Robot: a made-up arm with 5 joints.
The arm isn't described. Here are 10 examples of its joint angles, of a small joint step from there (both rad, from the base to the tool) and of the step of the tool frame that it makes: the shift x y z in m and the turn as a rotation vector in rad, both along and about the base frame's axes.
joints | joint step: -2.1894 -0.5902 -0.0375 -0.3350 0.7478 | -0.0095 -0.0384 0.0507 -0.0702 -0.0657
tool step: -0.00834 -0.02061 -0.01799 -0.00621 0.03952 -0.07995
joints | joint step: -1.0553 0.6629 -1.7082 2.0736 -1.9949 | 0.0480 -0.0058 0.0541 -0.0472 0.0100
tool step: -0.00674 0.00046 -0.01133 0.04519 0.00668 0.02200
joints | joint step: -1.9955 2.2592 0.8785 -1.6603 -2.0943 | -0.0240 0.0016 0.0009 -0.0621 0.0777
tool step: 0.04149 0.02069 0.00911 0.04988 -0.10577 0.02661
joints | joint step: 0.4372 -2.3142 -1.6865 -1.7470 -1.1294 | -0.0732 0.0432 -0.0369 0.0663 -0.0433
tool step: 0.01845 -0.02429 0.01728 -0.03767 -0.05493 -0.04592
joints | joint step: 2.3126 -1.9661 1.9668 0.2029 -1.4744 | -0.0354 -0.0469 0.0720 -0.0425 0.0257
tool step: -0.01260 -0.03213 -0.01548 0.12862 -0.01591 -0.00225
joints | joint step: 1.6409 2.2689 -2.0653 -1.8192 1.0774 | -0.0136 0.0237 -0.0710 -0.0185 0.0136
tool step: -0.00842 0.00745 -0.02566 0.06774 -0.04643 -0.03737
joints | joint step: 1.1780 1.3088 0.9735 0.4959 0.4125 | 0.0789 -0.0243 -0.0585 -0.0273 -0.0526
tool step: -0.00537 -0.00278 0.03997 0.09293 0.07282 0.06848
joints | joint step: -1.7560 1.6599 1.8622 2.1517 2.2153 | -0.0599 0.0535 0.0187 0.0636 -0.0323
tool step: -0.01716 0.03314 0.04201 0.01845 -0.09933 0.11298
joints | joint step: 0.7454 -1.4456 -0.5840 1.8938 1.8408 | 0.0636 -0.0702 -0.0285 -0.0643 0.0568
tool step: 0.03663 0.02894 0.01455 -0.08230 0.15105 0.02894
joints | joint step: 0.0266 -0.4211 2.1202 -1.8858 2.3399 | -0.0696 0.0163 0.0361 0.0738 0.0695
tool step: -0.00597 0.03627 0.01017 0.04179 -0.04656 0.09512
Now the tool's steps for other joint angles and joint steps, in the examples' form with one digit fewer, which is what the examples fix.
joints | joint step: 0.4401 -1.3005 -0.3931 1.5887 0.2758 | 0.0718 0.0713 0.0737 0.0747 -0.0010
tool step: 0.0222 0.0020 0.0039 0.0635 -0.0175 0.0225
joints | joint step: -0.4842 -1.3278 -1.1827 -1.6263 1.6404 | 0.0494 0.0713 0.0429 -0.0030 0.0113
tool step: -0.0058 -0.0335 0.0236 0.0535 0.0289 0.0690
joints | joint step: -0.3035 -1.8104 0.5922 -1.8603 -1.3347 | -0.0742 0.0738 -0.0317 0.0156 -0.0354
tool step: -0.0040 -0.0125 -0.0293 0.0557 -0.1095 0.0038
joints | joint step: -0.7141 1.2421 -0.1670 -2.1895 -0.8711 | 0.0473 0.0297 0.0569 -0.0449 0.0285
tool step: -0.0055 0.0184 -0.0301 0.0611 -0.0043 0.0179
